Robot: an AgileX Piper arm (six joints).
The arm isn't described. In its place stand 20 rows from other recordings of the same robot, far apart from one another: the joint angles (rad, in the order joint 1, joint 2, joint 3, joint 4, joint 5, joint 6), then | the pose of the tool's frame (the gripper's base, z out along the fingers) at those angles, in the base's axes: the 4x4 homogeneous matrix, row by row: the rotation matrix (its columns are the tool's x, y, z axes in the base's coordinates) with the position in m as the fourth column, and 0 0 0 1 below.
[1.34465, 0.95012, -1.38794, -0.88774, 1.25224, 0.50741] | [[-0.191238, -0.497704, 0.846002, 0.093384], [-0.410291, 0.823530, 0.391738, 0.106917], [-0.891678, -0.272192, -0.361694, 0.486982], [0, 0, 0, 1]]
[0.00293, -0.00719, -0.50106, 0.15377, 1.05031, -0.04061] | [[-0.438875, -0.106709, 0.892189, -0.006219], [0.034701, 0.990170, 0.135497, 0.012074], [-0.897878, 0.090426, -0.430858, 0.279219], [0, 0, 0, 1]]
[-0.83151, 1.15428, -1.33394, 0.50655, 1.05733, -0.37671] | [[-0.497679, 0.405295, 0.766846, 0.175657], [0.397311, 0.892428, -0.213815, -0.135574], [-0.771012, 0.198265, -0.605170, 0.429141], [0, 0, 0, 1]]
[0.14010, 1.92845, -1.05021, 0.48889, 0.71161, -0.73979] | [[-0.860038, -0.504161, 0.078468, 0.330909], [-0.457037, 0.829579, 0.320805, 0.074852], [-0.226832, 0.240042, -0.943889, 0.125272], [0, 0, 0, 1]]
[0.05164, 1.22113, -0.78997, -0.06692, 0.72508, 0.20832] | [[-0.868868, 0.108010, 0.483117, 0.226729], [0.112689, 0.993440, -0.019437, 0.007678], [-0.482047, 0.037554, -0.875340, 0.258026], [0, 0, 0, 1]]
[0.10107, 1.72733, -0.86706, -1.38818, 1.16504, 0.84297] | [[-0.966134, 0.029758, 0.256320, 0.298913], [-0.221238, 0.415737, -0.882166, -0.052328], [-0.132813, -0.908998, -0.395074, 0.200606], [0, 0, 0, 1]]
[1.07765, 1.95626, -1.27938, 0.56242, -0.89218, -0.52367] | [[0.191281, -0.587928, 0.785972, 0.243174], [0.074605, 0.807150, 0.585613, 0.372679], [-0.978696, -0.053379, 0.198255, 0.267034], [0, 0, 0, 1]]
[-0.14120, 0.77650, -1.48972, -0.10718, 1.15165, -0.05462] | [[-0.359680, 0.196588, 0.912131, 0.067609], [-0.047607, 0.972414, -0.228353, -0.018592], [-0.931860, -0.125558, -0.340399, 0.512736], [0, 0, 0, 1]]
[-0.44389, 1.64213, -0.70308, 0.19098, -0.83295, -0.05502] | [[0.015735, 0.552346, 0.833467, 0.292886], [0.073912, 0.830647, -0.551872, -0.153432], [-0.997141, 0.070287, -0.027755, 0.225196], [0, 0, 0, 1]]
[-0.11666, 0.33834, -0.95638, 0.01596, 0.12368, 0.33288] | [[0.551984, -0.078577, 0.830144, -0.000824], [0.279343, 0.955450, -0.095304, 0.000277], [-0.785672, 0.284501, 0.549343, 0.482434], [0, 0, 0, 1]]
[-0.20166, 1.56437, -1.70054, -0.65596, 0.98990, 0.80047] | [[-0.328220, 0.756290, 0.565947, 0.322350], [0.409701, 0.653829, -0.636123, -0.113259], [-0.851127, 0.023080, -0.524453, 0.434903], [0, 0, 0, 1]]
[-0.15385, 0.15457, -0.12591, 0.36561, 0.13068, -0.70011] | [[-0.094715, 0.080310, 0.992260, 0.066524], [-0.319892, 0.941423, -0.106731, -0.006026], [-0.942708, -0.327525, -0.063476, 0.235475], [0, 0, 0, 1]]
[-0.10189, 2.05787, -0.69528, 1.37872, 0.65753, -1.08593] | [[-0.956409, 0.230567, 0.179221, 0.275294], [0.292028, 0.756844, 0.584728, 0.026731], [-0.000823, 0.611577, -0.791185, 0.049000], [0, 0, 0, 1]]
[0.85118, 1.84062, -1.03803, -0.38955, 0.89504, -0.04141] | [[-0.423682, -0.878185, 0.222001, 0.228603], [-0.901643, 0.385386, -0.196259, 0.219936], [0.086796, -0.283317, -0.955091, 0.150102], [0, 0, 0, 1]]
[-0.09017, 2.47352, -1.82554, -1.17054, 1.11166, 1.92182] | [[-0.121056, 0.986030, 0.114414, 0.478154], [0.519249, 0.161136, -0.839295, -0.118667], [-0.846006, -0.042193, -0.531502, 0.104517], [0, 0, 0, 1]]
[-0.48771, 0.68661, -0.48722, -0.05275, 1.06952, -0.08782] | [[-0.866575, 0.388229, 0.313571, 0.079512], [0.331960, 0.917597, -0.218675, -0.046940], [-0.372628, -0.085405, -0.924042, 0.241572], [0, 0, 0, 1]]
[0.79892, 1.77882, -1.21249, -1.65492, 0.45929, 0.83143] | [[0.070468, -0.463419, 0.883333, 0.309685], [-0.879511, 0.388935, 0.274208, 0.260541], [-0.470633, -0.796224, -0.380174, 0.260654], [0, 0, 0, 1]]
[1.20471, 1.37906, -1.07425, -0.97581, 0.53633, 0.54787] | [[0.077233, -0.735192, 0.673445, 0.144931], [-0.680573, 0.454740, 0.574484, 0.270470], [-0.728598, -0.502697, -0.465231, 0.332580], [0, 0, 0, 1]]
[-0.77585, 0.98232, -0.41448, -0.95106, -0.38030, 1.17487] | [[-0.054765, 0.489115, 0.870498, 0.156212], [0.396077, 0.810925, -0.430724, -0.114737], [-0.916583, 0.321195, -0.238138, 0.261224], [0, 0, 0, 1]]
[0.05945, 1.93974, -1.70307, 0.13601, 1.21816, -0.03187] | [[-0.978279, -0.069919, 0.195147, 0.406160], [-0.042965, 0.989348, 0.139088, 0.035775], [-0.202793, 0.127682, -0.970862, 0.268524], [0, 0, 0, 1]]
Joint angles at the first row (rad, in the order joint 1, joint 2, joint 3, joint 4, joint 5, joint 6):
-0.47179, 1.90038, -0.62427, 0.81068, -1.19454, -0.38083
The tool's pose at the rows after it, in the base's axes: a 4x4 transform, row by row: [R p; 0 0 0 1], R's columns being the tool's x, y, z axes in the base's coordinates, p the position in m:
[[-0.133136, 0.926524, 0.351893, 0.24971], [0.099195, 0.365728, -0.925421, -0.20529], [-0.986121, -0.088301, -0.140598, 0.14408], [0, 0, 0, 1]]
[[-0.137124, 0.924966, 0.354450, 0.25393], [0.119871, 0.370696, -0.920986, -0.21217], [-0.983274, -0.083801, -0.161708, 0.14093], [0, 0, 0, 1]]
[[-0.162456, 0.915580, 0.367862, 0.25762], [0.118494, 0.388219, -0.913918, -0.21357], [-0.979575, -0.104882, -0.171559, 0.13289], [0, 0, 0, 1]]
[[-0.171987, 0.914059, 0.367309, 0.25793], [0.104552, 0.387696, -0.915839, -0.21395], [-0.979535, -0.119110, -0.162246, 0.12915], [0, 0, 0, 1]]
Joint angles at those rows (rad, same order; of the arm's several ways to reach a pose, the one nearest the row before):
-0.50759, 1.90111, -0.65699, 0.78606, -1.12264, -0.38084
-0.52487, 1.92009, -0.68621, 0.77404, -1.08883, -0.38081
-0.52692, 1.95251, -0.69625, 0.75064, -1.09062, -0.38082
-0.52690, 1.97020, -0.69627, 0.74311, -1.11302, -0.38084

